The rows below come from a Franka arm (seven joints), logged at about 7 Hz.
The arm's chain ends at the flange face. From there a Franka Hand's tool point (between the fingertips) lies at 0.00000 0.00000 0.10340 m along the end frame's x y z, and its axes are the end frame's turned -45 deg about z.
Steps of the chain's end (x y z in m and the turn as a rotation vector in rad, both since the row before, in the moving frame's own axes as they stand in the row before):
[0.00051, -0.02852, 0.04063, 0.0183, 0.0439, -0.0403]
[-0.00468, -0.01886, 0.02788, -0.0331, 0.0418, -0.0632]
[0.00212, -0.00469, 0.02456, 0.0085, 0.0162, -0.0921]
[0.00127, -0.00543, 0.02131, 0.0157, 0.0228, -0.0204]
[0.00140, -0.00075, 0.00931, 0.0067, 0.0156, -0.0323]
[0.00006, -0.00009, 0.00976, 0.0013, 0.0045, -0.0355]
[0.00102, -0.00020, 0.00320, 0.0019, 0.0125, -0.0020]
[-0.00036, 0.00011, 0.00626, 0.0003, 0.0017, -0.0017]
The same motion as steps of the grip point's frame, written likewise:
[0.02511, -0.01803, 0.04051, -0.0181, 0.0440, -0.0403]
[0.01084, -0.01120, 0.02773, -0.0530, 0.0062, -0.0632]
[0.00664, -0.00134, 0.02454, -0.0054, 0.0175, -0.0921]
[0.00756, -0.00245, 0.02127, -0.0050, 0.0272, -0.0204]
[0.00316, 0.00108, 0.00930, -0.0063, 0.0158, -0.0323]
[0.00053, 0.00021, 0.00976, -0.0023, 0.0041, -0.0355]
[0.00192, 0.00135, 0.00319, -0.0075, 0.0102, -0.0020]
[-0.00019, -0.00007, 0.00626, -0.0010, 0.0014, -0.0017]

